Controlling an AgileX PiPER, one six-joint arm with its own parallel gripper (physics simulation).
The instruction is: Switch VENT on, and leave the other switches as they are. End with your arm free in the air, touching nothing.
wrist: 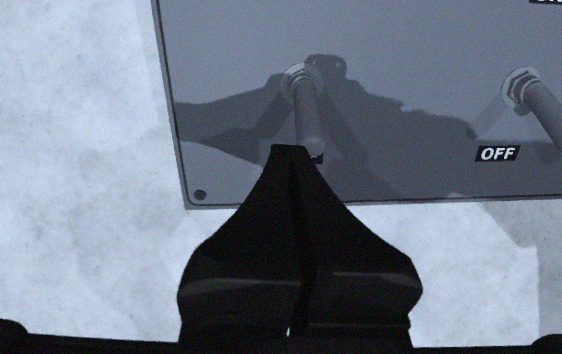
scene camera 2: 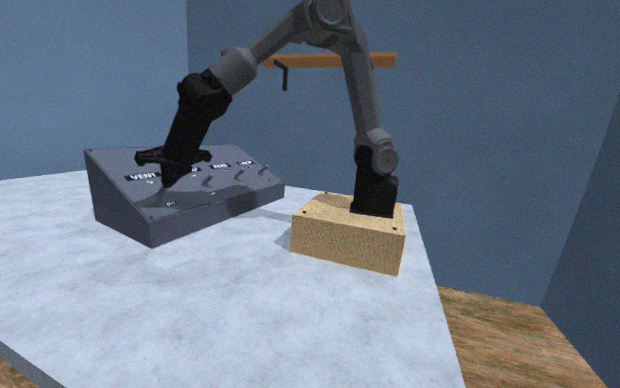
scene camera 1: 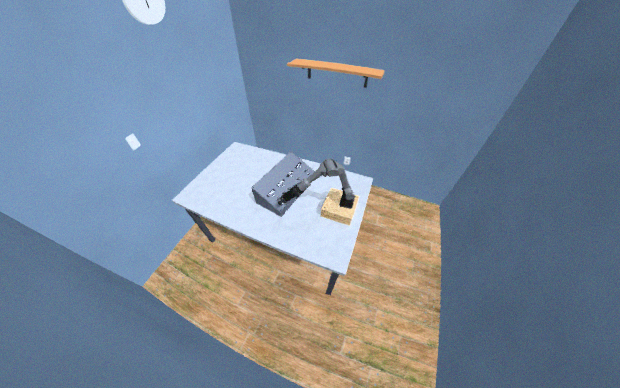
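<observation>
The grey sloped switch panel point(scene camera 1: 267, 202) point(scene camera 2: 117, 200) point(wrist: 240, 45) stands on the table. The VENT label point(scene camera 2: 143, 176) shows at its near end. The VENT lever point(wrist: 307, 115) points down toward its OFF label point(wrist: 317, 159), which is mostly hidden in the wrist view. My gripper point(scene camera 1: 281, 201) point(scene camera 2: 169, 185) point(wrist: 286, 164) is shut and empty, its fingertips at the lower tip of the VENT lever, overlapping it slightly in the wrist view; whether they touch cannot be told. The neighbouring lever point(scene camera 2: 206, 181) point(wrist: 545, 107) also points down, near its OFF label point(wrist: 497, 153).
Two more levers point(scene camera 2: 239, 175) point(scene camera 2: 263, 170) stand farther along the panel. My arm's base is on a wooden block point(scene camera 1: 337, 214) point(scene camera 2: 345, 245) on the pale table point(scene camera 1: 220, 180) point(scene camera 2: 225, 310). An orange shelf point(scene camera 1: 336, 67) point(scene camera 2: 310, 60) hangs on the back wall.
</observation>
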